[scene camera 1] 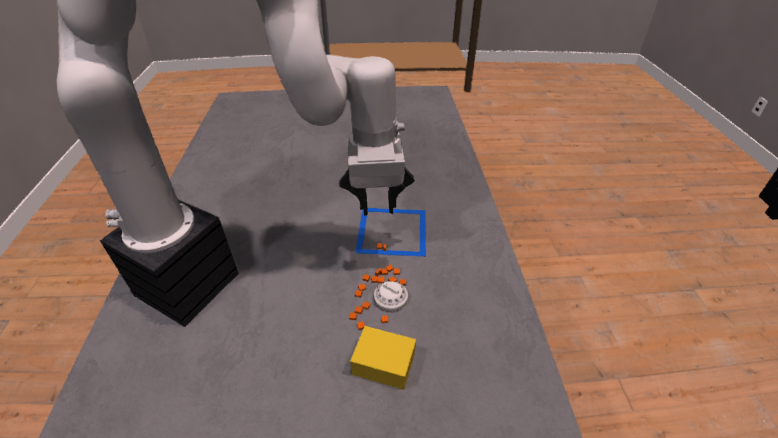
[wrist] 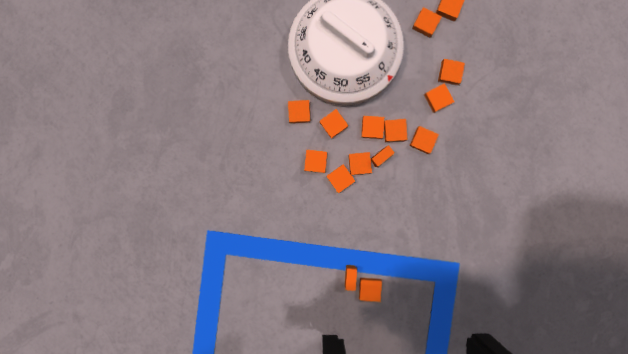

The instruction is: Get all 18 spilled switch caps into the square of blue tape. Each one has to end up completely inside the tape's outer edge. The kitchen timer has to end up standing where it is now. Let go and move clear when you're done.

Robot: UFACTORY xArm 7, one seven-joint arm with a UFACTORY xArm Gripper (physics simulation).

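Frame: origin at the arm's base, x down, y back, z left, level; centimetres.
Where they show: gripper, fingertip midpoint: (scene camera 1: 378,210); arm's base at its link origin: (scene camera 1: 159,228).
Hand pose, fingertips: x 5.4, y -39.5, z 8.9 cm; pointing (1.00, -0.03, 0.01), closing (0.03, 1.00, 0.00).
Note:
Things, the pixels of their top centre, and the offset from my fingertips. "pt": a spot on its surface instead.
- blue tape square at a spot on its surface: (wrist: 320,253) pt dy -3.0, dx +10.1, dz -2.5 cm
- orange cap at its top centre: (wrist: 370,290) dy -0.1, dx +9.6, dz -0.5 cm
- white kitchen timer at its top centre: (wrist: 348,31) (scene camera 1: 390,287) dy -1.6, dx +6.7, dz -14.4 cm
- tilted cap at its top centre: (wrist: 383,155) dy +0.5, dx +9.0, dz -8.2 cm
- yellow box at its top centre: (scene camera 1: 383,350) dy +0.5, dx +5.7, dz -28.3 cm
My gripper (scene camera 1: 378,211) (wrist: 407,345) is open and empty, raised above the back part of the blue tape square (scene camera 1: 422,233) (wrist: 320,253). Inside the square, near its timer-side strip, one orange cap (wrist: 370,290) lies flat and another cap (wrist: 351,278) stands on its side, touching or slightly overlapping the strip's inner edge. Outside, several caps (scene camera 1: 389,267) (wrist: 341,179) cluster between the square and the white kitchen timer (scene camera 1: 390,295) (wrist: 345,55). One of these, a tilted cap (wrist: 383,156), touches or nearly touches its neighbour. More caps (scene camera 1: 358,309) (wrist: 452,71) lie along the timer's left in the scene view.
A yellow box (scene camera 1: 383,350) stands in front of the timer, with a cap (scene camera 1: 360,325) close to its back left corner and another cap (scene camera 1: 384,318) between box and timer. The arm's black base (scene camera 1: 179,282) stands at the left. A wooden shelf (scene camera 1: 402,54) is at the far back.

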